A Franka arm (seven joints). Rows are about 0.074 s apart.
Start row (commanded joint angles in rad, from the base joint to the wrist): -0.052, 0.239, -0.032, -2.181, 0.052, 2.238, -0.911
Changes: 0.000, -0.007, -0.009, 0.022, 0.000, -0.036, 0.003; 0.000, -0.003, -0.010, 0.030, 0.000, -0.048, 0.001; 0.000, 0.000, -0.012, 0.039, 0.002, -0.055, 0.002; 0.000, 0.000, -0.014, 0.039, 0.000, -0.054, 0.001; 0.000, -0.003, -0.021, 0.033, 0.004, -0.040, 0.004; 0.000, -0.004, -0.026, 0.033, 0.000, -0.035, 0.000; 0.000, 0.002, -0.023, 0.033, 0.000, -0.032, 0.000; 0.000, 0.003, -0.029, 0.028, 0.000, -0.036, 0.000; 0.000, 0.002, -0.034, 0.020, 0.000, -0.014, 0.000; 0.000, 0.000, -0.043, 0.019, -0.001, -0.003, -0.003; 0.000, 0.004, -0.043, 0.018, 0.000, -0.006, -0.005; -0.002, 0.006, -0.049, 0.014, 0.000, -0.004, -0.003; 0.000, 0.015, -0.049, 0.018, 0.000, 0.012, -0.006; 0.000, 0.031, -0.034, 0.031, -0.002, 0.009, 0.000; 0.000, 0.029, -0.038, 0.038, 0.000, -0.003, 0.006; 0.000, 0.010, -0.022, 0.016, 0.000, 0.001, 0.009; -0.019, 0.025, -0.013, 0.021, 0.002, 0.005, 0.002; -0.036, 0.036, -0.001, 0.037, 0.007, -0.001, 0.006
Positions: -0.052, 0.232, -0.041, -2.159, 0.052, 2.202, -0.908; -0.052, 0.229, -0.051, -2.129, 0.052, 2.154, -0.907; -0.052, 0.229, -0.063, -2.090, 0.054, 2.099, -0.905; -0.052, 0.229, -0.077, -2.051, 0.054, 2.045, -0.904; -0.052, 0.226, -0.098, -2.018, 0.058, 2.005, -0.900; -0.052, 0.222, -0.124, -1.985, 0.058, 1.970, -0.900; -0.052, 0.224, -0.147, -1.952, 0.058, 1.938, -0.900; -0.052, 0.227, -0.176, -1.924, 0.058, 1.902, -0.900; -0.052, 0.229, -0.210, -1.904, 0.058, 1.888, -0.900; -0.052, 0.229, -0.253, -1.885, 0.057, 1.885, -0.903; -0.052, 0.233, -0.296, -1.867, 0.057, 1.879, -0.908; -0.054, 0.239, -0.345, -1.853, 0.057, 1.875, -0.911; -0.054, 0.254, -0.394, -1.835, 0.057, 1.887, -0.917; -0.054, 0.285, -0.428, -1.804, 0.055, 1.896, -0.917; -0.054, 0.314, -0.466, -1.766, 0.055, 1.893, -0.911; -0.054, 0.324, -0.488, -1.750, 0.055, 1.894, -0.902; -0.073, 0.349, -0.501, -1.729, 0.057, 1.899, -0.900; -0.109, 0.385, -0.502, -1.692, 0.064, 1.898, -0.894
